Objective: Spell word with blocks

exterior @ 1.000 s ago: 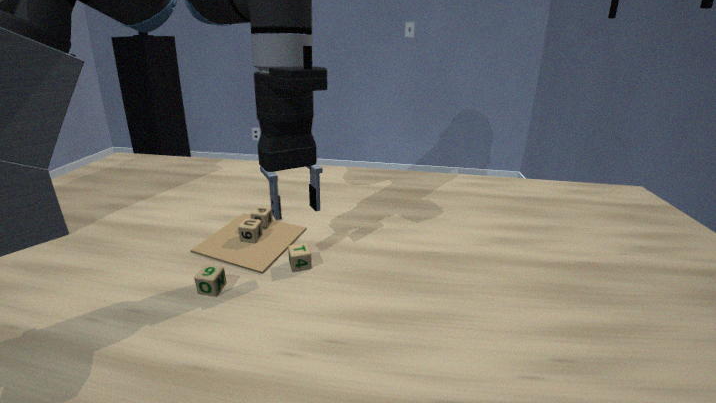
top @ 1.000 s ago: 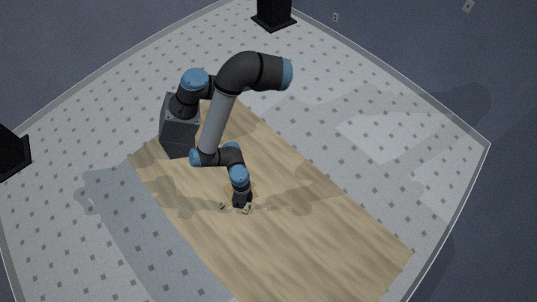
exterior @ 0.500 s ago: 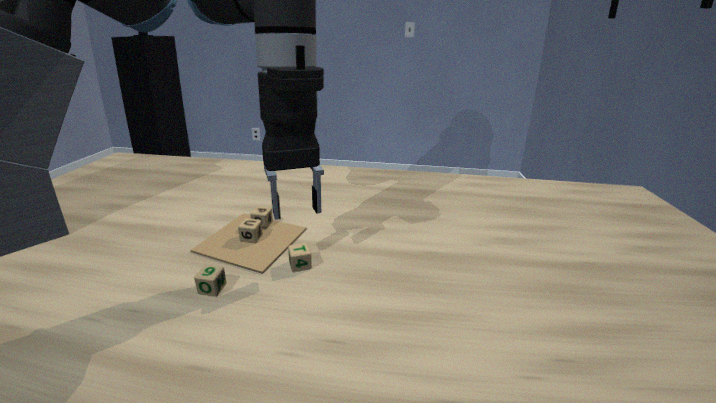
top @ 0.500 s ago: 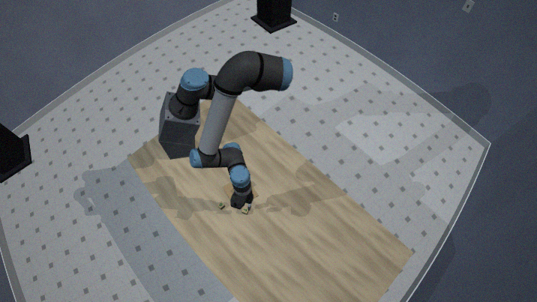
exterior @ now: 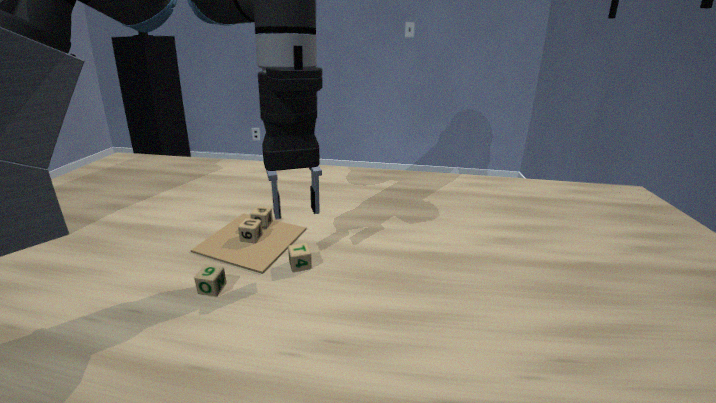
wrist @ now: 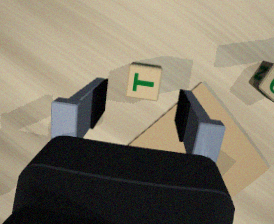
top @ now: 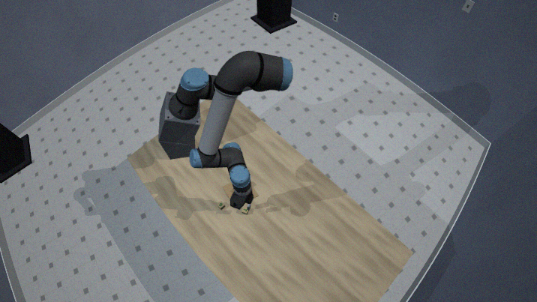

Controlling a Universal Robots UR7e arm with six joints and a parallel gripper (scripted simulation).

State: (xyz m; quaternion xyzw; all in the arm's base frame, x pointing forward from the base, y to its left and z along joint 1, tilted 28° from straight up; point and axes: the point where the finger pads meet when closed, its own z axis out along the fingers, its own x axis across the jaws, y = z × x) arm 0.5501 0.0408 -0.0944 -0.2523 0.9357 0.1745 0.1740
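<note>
The T block is 90 mm below my hand. Round my hand: tan mat 110 mm below, 110 mm behind, 40 mm to the left; then U block 110 mm behind, 90 mm below, 40 mm to the left; then O block 90 mm to the right, 90 mm below, 90 mm behind.
</note>
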